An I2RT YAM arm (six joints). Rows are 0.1 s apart.
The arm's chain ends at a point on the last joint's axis. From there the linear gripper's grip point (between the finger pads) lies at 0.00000 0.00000 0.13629 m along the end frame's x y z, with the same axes.
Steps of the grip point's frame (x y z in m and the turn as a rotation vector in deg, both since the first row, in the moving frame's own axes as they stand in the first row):
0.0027, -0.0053, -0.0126, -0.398, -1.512, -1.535
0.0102, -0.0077, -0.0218, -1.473, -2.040, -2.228
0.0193, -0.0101, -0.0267, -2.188, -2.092, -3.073
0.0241, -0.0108, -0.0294, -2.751, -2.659, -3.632
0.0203, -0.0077, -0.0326, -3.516, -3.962, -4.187
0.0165, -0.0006, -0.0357, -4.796, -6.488, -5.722
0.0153, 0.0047, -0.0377, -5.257, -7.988, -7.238
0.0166, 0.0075, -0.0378, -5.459, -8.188, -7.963
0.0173, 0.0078, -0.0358, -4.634, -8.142, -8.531
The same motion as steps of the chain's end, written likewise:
0.0063, -0.0063, -0.0125, -0.398, -1.512, -1.535
0.0150, -0.0113, -0.0217, -1.473, -2.040, -2.228
0.0241, -0.0154, -0.0265, -2.188, -2.092, -3.073
0.0302, -0.0175, -0.0291, -2.751, -2.659, -3.632
0.0294, -0.0164, -0.0320, -3.516, -3.962, -4.187
0.0313, -0.0127, -0.0344, -4.796, -6.488, -5.722
0.0334, -0.0089, -0.0358, -5.257, -7.988, -7.238
0.0350, -0.0067, -0.0358, -5.459, -8.188, -7.963
0.0357, -0.0046, -0.0340, -4.634, -8.142, -8.531

